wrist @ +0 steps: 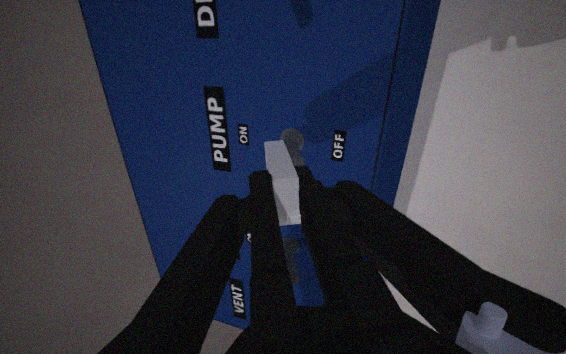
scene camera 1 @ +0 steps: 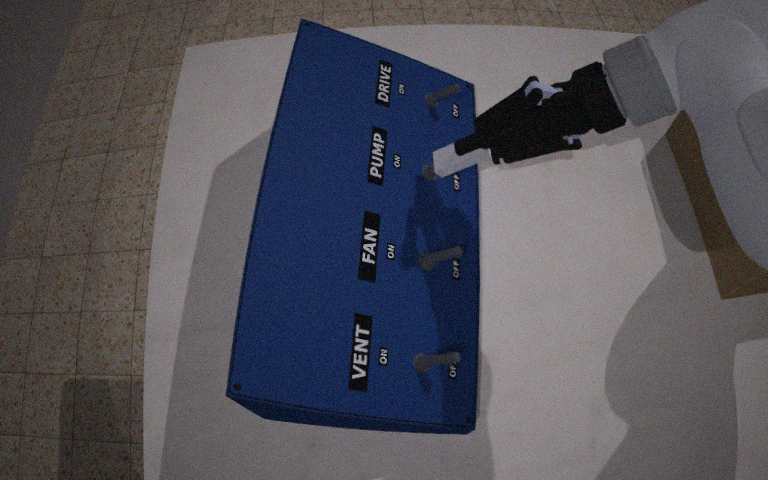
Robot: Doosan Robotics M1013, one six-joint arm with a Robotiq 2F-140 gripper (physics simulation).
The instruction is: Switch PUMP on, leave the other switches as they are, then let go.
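Frame: origin at the arm's base, x back, y right, z up, level; centimetres.
Seen in the pictures: gripper, fingertip midpoint: (wrist: 275, 159) (scene camera 1: 437, 164).
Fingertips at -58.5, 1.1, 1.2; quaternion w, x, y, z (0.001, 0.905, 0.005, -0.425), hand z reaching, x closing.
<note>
Pixels of each thing's top centre, then the offset from my fingertips to it, as dx, dy, dz. "spot": a spot on its surface instead. Level surfaces: height alone.
- PUMP switch, surface spot: (wrist: 292, 140) (scene camera 1: 438, 165) spot: +0.4, +1.1, -1.8
- DRIVE lever, top centre: (scene camera 1: 446, 84) +2.2, +12.5, +1.0
- FAN lever, top centre: (wrist: 276, 274) (scene camera 1: 445, 248) +0.0, -11.4, +1.0
- VENT lever, top centre: (scene camera 1: 442, 355) -1.0, -23.4, +1.0
- pale table top, surface height: dz -12.0
The PUMP switch (scene camera 1: 428, 172) (wrist: 292, 140) sits between its ON and OFF labels on the blue panel (scene camera 1: 317, 169) (wrist: 165, 125). Its round base and a short part of its lever show; the fingertips hide the rest, so its exact tilt is unclear. My gripper (scene camera 1: 447, 161) (wrist: 275, 159) is shut and empty, its pale tips together right at the PUMP lever, on the ON side of it in the wrist view. I cannot tell whether they touch. The DRIVE lever (scene camera 1: 445, 94), FAN lever (scene camera 1: 442, 256) and VENT lever (scene camera 1: 440, 360) lean toward OFF.
The panel box lies on a pale table top (scene camera 1: 543, 237). The arm reaches in from the right, and its shadow falls across the panel near FAN and VENT. A brown strip (scene camera 1: 707, 215) shows near the arm's base. Speckled floor tiles (scene camera 1: 73, 237) lie beyond the table.
</note>
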